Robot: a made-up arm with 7 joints.
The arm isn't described. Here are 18 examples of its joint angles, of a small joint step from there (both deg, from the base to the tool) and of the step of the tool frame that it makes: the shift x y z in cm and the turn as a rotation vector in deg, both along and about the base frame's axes.
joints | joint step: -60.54 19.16 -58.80 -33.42 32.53 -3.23 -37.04 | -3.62 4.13 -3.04 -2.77 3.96 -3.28 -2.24
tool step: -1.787 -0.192 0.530 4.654 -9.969 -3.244
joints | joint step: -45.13 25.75 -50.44 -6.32 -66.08 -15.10 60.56 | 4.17 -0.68 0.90 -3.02 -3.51 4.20 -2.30
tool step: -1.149 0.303 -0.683 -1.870 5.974 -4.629
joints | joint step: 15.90 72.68 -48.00 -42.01 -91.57 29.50 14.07 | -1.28 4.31 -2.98 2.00 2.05 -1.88 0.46
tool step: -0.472 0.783 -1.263 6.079 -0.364 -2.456
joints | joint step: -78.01 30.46 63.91 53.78 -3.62 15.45 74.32 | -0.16 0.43 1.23 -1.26 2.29 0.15 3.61
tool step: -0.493 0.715 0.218 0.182 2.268 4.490
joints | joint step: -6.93 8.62 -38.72 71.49 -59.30 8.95 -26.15 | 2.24 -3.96 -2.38 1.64 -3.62 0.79 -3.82
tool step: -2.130 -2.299 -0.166 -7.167 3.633 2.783
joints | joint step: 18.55 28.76 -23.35 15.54 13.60 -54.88 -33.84 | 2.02 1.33 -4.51 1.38 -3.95 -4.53 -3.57
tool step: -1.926 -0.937 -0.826 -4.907 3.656 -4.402
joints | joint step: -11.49 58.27 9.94 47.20 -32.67 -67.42 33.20 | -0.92 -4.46 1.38 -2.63 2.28 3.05 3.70
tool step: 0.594 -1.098 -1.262 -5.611 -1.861 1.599
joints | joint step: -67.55 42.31 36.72 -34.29 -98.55 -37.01 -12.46 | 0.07 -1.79 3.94 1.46 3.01 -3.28 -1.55
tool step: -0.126 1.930 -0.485 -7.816 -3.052 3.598
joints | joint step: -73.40 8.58 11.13 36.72 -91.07 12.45 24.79 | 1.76 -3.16 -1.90 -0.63 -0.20 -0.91 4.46
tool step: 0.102 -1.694 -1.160 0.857 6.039 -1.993
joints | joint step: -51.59 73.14 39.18 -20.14 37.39 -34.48 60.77 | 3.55 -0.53 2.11 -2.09 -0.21 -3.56 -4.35
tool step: 0.280 -0.704 -0.913 4.152 4.156 3.349
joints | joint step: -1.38 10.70 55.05 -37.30 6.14 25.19 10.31 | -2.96 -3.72 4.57 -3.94 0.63 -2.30 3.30
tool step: -1.223 -0.324 1.197 2.861 -7.752 6.005
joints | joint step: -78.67 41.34 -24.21 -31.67 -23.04 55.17 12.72 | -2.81 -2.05 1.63 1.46 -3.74 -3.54 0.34
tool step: -0.554 -0.636 1.098 -3.796 -1.576 -5.871
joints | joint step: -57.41 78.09 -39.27 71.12 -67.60 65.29 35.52 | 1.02 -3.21 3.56 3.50 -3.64 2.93 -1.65
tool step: 0.144 -0.550 -1.241 -9.282 -2.987 2.778
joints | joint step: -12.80 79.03 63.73 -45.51 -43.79 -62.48 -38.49 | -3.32 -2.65 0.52 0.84 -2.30 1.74 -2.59
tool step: -0.717 1.230 0.787 -3.198 -1.618 0.723
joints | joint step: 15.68 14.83 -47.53 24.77 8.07 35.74 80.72 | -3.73 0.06 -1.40 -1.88 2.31 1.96 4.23
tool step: 2.679 -0.564 0.549 2.674 -7.915 -3.863
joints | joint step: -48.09 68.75 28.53 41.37 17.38 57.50 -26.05 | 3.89 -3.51 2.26 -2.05 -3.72 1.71 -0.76
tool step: 0.490 -0.396 -2.249 -6.271 -0.348 -1.989
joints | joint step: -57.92 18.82 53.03 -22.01 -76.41 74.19 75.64 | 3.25 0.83 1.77 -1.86 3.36 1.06 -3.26
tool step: -0.345 0.550 -0.933 2.059 1.424 3.126
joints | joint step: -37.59 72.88 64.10 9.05 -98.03 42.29 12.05 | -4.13 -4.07 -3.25 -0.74 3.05 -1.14 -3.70
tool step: 0.959 0.331 -0.534 -0.082 -2.429 -2.673
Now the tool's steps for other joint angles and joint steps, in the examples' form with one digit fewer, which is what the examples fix.
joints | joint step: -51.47 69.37 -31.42 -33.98 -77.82 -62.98 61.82 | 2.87 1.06 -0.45 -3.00 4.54 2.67 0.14
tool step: -0.60 -0.77 -1.34 5.57 -0.10 -0.55
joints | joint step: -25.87 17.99 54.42 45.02 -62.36 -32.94 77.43 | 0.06 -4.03 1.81 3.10 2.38 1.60 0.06
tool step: -0.66 -2.10 -3.49 -6.36 3.72 -1.32
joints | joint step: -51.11 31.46 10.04 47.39 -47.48 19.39 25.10 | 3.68 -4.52 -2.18 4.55 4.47 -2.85 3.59
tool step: -0.87 -0.94 -5.34 3.23 9.96 1.97
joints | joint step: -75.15 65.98 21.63 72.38 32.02 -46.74 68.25 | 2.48 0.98 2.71 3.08 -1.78 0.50 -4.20
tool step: -0.86 1.39 -2.10 -4.10 4.54 0.76
